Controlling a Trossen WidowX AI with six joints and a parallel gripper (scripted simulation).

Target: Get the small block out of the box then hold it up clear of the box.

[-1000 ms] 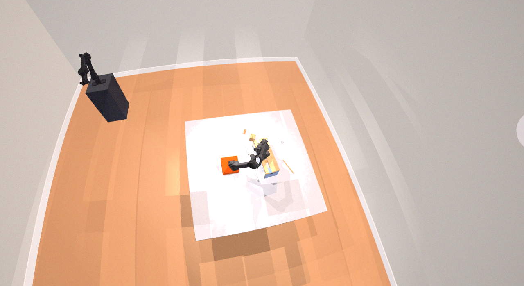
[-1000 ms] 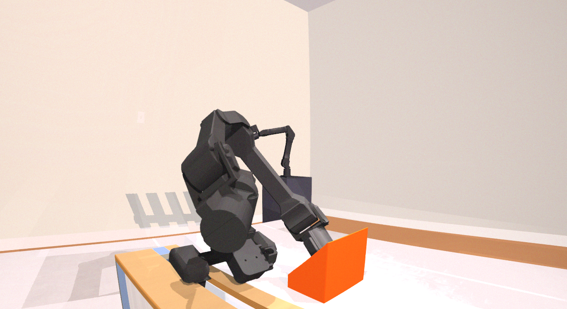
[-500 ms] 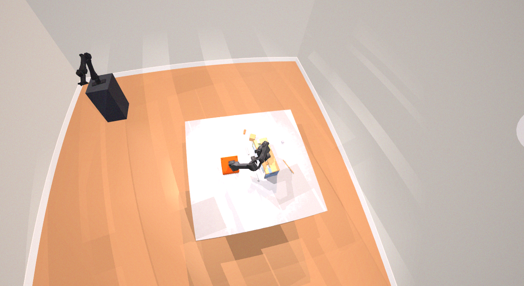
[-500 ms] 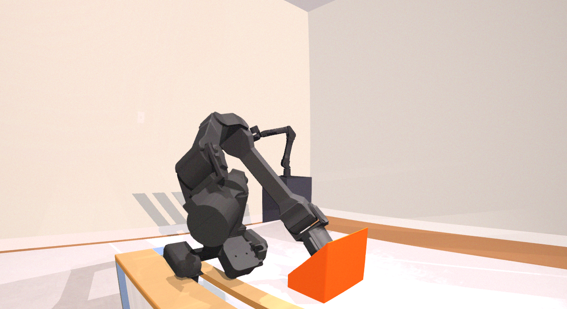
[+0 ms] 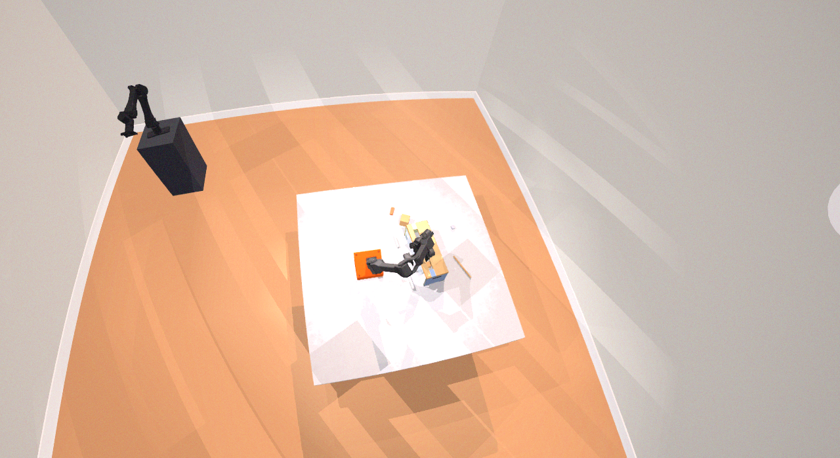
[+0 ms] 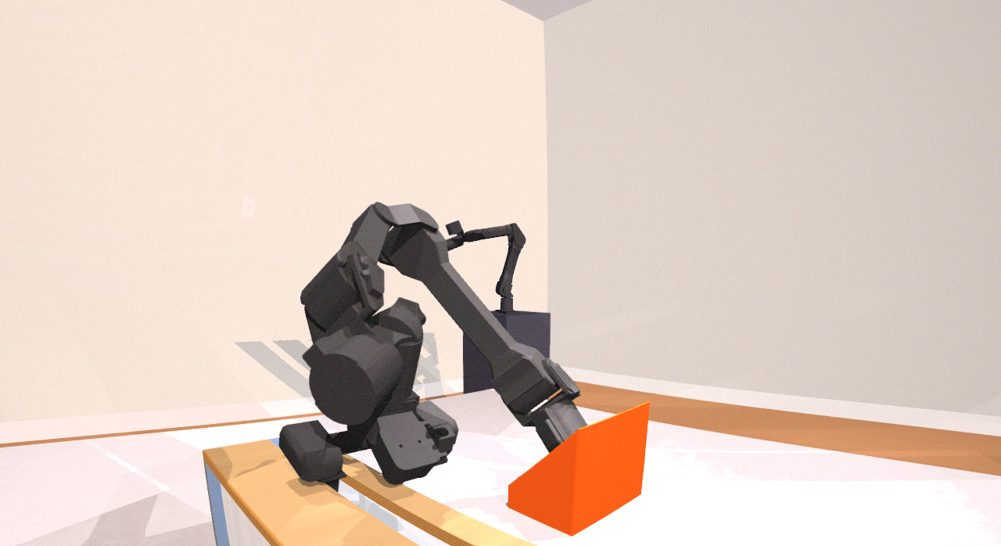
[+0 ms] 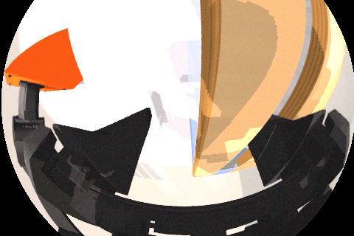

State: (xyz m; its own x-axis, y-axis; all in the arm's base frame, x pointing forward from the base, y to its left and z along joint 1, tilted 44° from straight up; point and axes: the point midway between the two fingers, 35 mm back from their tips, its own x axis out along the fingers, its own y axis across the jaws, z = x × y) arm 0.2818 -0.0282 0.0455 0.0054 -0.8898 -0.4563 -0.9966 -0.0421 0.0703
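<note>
My gripper tip is now 50 mm short of the tan block and 20 mm to the left of it. Also, from my gripper tip: clear-fronted box (70 mm to the left, 30 mm ahead, 20 mm below); thin orange stick (300 mm ahead, 80 mm below, 50 mm to the right).
</note>
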